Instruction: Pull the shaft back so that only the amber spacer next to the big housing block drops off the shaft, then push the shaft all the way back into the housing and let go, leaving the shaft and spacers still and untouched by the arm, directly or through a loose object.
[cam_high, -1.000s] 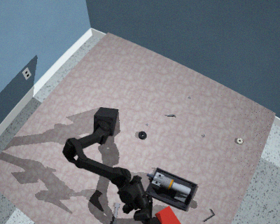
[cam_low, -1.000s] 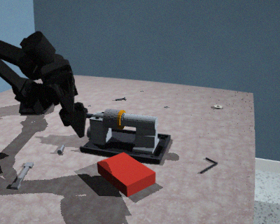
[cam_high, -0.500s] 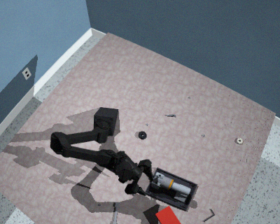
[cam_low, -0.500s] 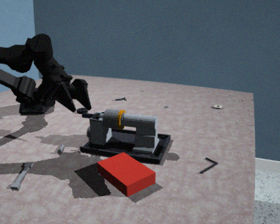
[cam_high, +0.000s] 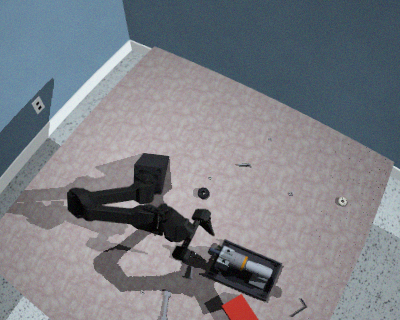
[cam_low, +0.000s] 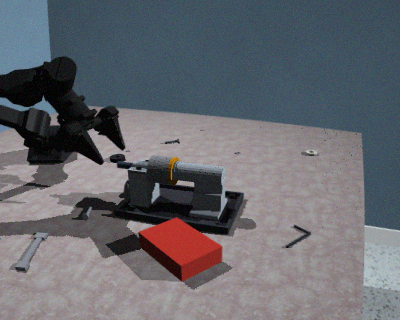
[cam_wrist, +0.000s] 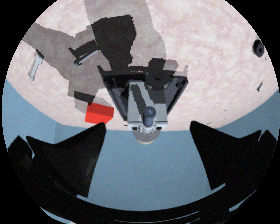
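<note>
The dark shaft is 13 cm ahead of my hand, 4 cm below it and 2 cm to the right of it. Also, from my hand: black disc: 23 cm to the left, 12 cm below, 6 cm behind; then grey spacer: 14 cm ahead, 4 cm below, 2 cm to the right; then amber spacer: 16 cm ahead, 4 cm below, 2 cm to the right.
</note>
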